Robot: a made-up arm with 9 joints. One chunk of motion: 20 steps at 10 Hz.
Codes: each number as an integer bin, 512 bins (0 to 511) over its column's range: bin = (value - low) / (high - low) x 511, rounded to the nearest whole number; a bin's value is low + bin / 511 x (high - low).
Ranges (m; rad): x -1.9..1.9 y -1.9..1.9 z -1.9..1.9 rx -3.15..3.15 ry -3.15..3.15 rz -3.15..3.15
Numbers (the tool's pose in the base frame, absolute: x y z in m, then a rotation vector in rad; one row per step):
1: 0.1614 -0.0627 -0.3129 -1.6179 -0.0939 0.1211
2: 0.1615 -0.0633 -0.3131 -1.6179 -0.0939 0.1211
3: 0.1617 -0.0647 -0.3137 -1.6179 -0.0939 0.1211
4: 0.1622 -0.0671 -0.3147 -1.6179 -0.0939 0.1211
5: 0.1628 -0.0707 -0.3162 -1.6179 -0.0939 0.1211
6: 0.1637 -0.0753 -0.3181 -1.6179 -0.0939 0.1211
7: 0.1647 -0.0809 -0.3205 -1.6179 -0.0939 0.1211
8: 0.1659 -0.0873 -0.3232 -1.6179 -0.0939 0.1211
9: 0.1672 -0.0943 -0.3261 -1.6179 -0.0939 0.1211
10: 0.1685 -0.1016 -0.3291 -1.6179 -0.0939 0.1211
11: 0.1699 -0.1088 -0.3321 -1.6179 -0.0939 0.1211
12: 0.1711 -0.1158 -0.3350 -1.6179 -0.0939 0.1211
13: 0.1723 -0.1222 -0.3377 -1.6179 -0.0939 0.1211
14: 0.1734 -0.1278 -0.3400 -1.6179 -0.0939 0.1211
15: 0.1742 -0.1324 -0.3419 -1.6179 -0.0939 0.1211
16: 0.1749 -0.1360 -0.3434 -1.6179 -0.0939 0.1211
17: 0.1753 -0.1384 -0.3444 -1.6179 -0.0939 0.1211
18: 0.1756 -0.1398 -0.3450 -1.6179 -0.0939 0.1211
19: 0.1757 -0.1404 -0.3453 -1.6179 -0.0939 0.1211
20: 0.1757 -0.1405 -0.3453 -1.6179 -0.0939 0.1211
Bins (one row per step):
1: 277 247 213 124 248 265
2: 277 247 213 124 248 265
3: 277 247 213 124 248 265
4: 277 246 213 124 248 265
5: 277 246 213 124 248 265
6: 278 245 213 124 248 265
7: 278 245 212 124 248 265
8: 278 244 212 124 248 265
9: 278 243 212 124 248 265
10: 278 242 211 124 248 265
11: 278 241 211 124 248 265
12: 279 240 210 124 248 265
13: 279 239 210 124 248 265
14: 279 238 210 124 248 265
15: 279 238 210 124 248 265
16: 279 237 209 124 248 265
17: 279 237 209 124 248 265
18: 279 237 209 124 248 265
19: 279 237 209 124 248 265
20: 279 237 209 124 248 265

